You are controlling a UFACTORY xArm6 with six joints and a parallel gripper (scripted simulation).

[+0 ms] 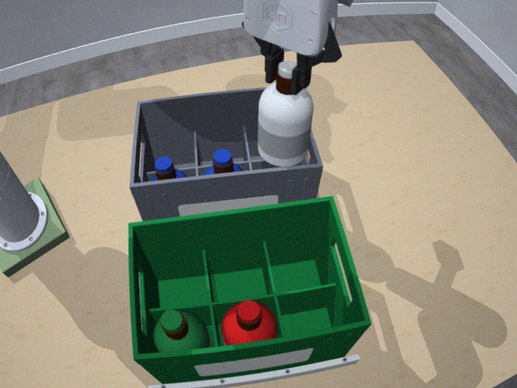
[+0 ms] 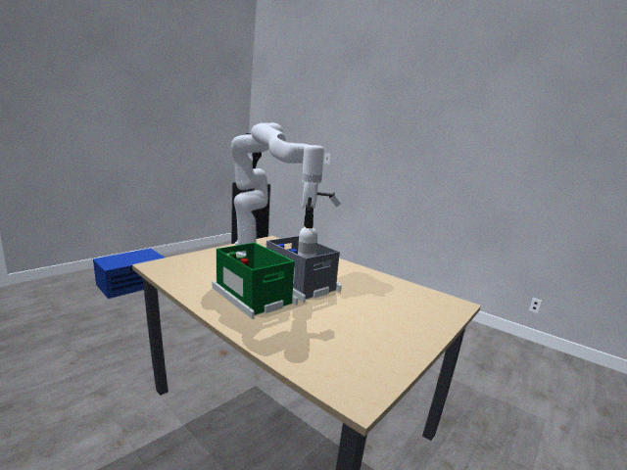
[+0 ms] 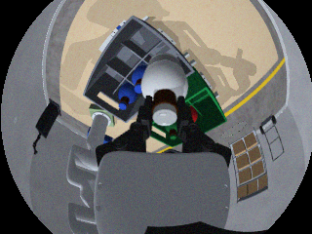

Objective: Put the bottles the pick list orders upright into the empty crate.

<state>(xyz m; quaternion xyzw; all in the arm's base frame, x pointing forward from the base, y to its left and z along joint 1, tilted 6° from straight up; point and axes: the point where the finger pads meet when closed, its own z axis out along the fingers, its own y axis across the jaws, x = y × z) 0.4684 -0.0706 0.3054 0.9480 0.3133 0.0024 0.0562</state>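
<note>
Right now the white-label bottle is 7 cm below my hand. From my hand the other things lie so: red-label bottle (12 cm behind, 22 cm to the right, 22 cm below); green crate (12 cm behind, 18 cm to the right, 23 cm below); grey crate (8 cm behind, 6 cm to the left, 23 cm below).
</note>
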